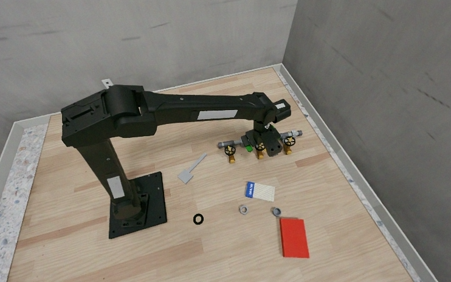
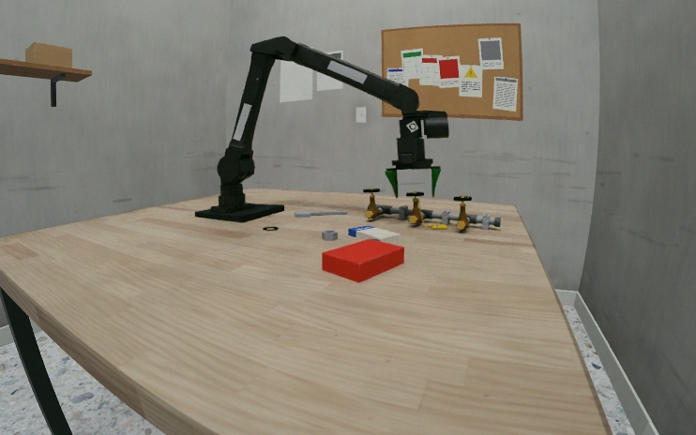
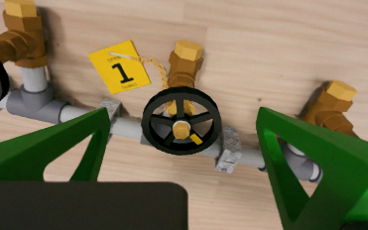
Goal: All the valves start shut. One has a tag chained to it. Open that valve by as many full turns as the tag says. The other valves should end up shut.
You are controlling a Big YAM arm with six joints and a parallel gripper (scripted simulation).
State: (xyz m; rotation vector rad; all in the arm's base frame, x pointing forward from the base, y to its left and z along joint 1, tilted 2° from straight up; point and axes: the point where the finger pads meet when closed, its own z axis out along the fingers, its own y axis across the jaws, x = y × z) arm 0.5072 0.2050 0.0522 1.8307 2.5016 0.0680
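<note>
My hand is 7 cm short of the yellow tag, 1 cm to the right of it and 8 cm above it. Round my hand: grey scraper (30 cm behind, 5 cm to the right, 8 cm below); white card (2 cm behind, 17 cm to the right, 8 cm below); red block (7 cm ahead, 34 cm to the right, 7 cm below).
</note>
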